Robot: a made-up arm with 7 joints. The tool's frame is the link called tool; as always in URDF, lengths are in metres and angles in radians. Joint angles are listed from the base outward. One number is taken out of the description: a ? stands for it. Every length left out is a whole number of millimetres.
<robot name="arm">
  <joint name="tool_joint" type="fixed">
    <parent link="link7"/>
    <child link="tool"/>
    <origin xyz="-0.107 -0.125 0" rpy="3.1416 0 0.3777"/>
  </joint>
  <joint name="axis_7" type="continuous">
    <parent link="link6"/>
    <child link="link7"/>
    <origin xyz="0.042 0.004 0" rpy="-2.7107 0.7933 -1.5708"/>
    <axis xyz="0 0 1"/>
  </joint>
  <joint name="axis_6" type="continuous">
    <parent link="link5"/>
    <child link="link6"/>
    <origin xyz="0.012 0.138 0" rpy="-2.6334 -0.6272 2.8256"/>
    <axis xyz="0 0 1"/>
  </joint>
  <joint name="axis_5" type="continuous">
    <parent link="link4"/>
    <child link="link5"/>
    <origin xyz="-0.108 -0.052 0" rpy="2.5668 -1.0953 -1.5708"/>
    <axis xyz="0 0 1"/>
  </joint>
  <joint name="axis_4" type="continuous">
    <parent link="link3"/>
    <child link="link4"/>
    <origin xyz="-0.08 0.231 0" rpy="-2.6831 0.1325 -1.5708"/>
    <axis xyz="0 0 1"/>
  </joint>
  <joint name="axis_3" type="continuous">
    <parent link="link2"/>
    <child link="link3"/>
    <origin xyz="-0.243 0.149 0" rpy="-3.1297 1.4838 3.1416"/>
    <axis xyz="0 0 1"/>
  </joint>
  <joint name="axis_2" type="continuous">
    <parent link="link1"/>
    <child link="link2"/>
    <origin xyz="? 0.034 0" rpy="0 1.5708 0"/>
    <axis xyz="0 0 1"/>
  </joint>
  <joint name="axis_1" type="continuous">
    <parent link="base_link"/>
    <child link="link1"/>
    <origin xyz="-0.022 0.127 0.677" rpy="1.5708 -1.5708 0"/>
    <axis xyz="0 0 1"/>
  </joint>
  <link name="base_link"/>
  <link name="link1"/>
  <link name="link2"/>
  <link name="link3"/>
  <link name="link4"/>
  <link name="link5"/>
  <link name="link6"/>
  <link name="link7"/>
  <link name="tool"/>
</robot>
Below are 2 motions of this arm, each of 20 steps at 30 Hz.
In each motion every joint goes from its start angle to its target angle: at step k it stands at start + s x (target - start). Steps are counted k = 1, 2, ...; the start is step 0. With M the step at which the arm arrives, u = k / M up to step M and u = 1 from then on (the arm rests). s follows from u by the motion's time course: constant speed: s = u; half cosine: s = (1 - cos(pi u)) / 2; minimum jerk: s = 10 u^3 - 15 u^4 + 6 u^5.
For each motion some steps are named. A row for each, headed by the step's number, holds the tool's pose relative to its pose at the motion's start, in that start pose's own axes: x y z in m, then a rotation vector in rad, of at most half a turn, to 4 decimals.
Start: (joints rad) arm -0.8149 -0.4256 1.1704 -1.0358 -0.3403 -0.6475 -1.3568
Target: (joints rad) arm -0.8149 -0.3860 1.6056 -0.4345 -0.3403 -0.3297 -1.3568
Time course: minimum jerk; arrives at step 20
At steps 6, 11, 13, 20:
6: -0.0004 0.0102 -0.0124 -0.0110 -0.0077 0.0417
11: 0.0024 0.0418 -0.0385 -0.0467 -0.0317 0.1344
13: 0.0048 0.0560 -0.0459 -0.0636 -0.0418 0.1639
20: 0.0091 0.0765 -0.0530 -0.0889 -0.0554 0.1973

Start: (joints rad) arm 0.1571 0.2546 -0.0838 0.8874 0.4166 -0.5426 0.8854
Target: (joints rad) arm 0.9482 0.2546 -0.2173 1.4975 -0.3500 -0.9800 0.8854
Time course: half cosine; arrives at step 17
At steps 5, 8, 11, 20:
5: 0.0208 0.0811 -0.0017 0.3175 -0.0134 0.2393
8: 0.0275 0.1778 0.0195 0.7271 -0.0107 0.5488
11: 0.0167 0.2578 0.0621 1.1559 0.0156 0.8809
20: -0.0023 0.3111 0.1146 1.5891 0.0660 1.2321

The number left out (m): -0.092
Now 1 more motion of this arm.
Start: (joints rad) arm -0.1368 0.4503 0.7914 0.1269 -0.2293 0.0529 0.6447
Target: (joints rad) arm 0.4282 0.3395 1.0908 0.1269 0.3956 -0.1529 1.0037
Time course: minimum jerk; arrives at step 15
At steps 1, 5, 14, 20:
1: 0.0001 0.0009 0.0004 0.0012 0.0016 -0.0024
5: 0.0100 0.0640 0.0383 0.0945 0.1307 -0.1839
14: 0.1116 0.2216 0.2070 0.3604 0.7093 -0.7443
20: 0.1120 0.2219 0.2076 0.3610 0.7115 -0.7458

